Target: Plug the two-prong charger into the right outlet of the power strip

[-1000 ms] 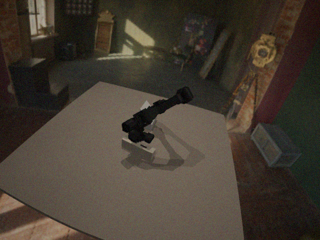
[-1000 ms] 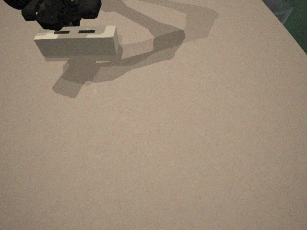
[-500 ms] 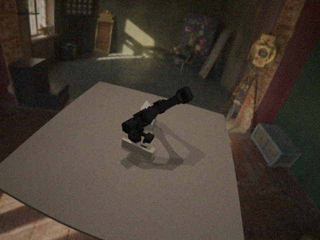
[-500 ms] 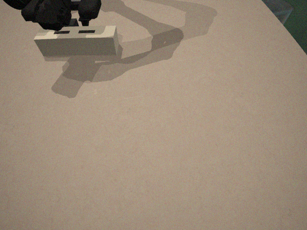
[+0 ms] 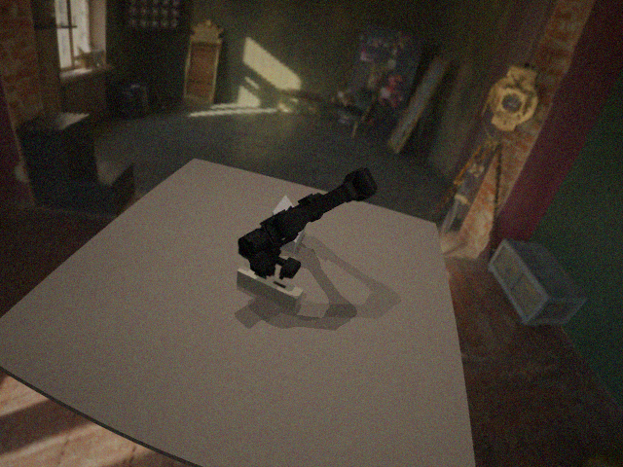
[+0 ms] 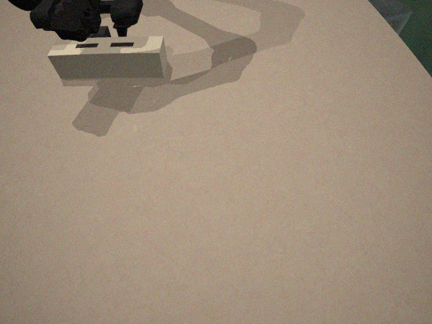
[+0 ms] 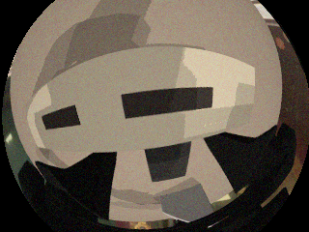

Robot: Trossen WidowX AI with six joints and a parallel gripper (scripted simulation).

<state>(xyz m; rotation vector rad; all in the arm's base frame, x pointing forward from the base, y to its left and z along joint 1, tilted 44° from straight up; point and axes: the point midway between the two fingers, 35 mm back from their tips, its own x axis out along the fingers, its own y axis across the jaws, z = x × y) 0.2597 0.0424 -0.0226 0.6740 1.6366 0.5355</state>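
Right now the black two-prong charger is 20 mm ahead of my gripper tip and 10 mm above it.
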